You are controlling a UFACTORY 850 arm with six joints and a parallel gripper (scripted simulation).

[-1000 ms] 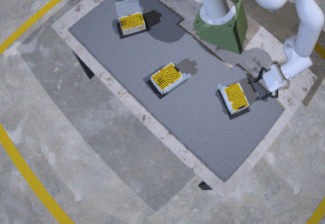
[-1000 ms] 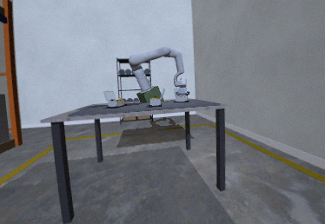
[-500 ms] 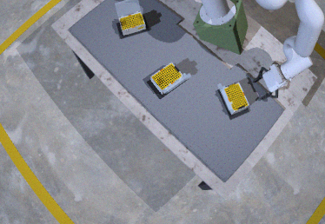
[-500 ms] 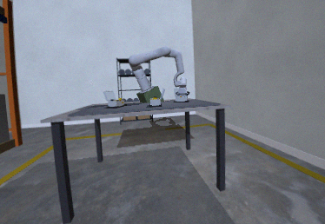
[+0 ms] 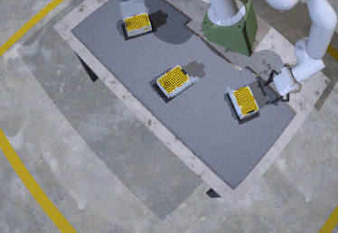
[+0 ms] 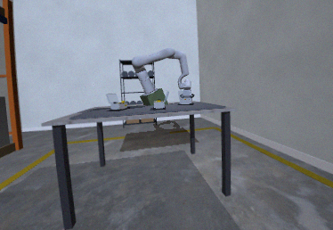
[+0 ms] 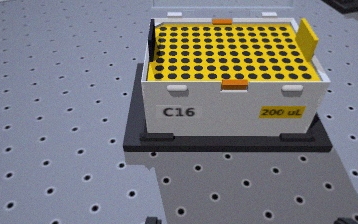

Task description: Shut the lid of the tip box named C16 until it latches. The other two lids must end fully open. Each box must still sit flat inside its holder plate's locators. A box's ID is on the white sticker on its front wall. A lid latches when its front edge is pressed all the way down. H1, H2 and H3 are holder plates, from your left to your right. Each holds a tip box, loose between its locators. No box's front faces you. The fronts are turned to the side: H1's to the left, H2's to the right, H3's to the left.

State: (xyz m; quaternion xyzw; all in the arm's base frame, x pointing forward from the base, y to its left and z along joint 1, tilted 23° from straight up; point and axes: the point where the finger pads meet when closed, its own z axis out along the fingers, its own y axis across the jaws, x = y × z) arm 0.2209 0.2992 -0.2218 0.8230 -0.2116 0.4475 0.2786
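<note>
My hand is 160 mm short of the clear lid, 120 mm to the left of it and 70 mm below it. Round my hand: tip box: 120 mm ahead, 90 mm to the right, 40 mm above.
</note>
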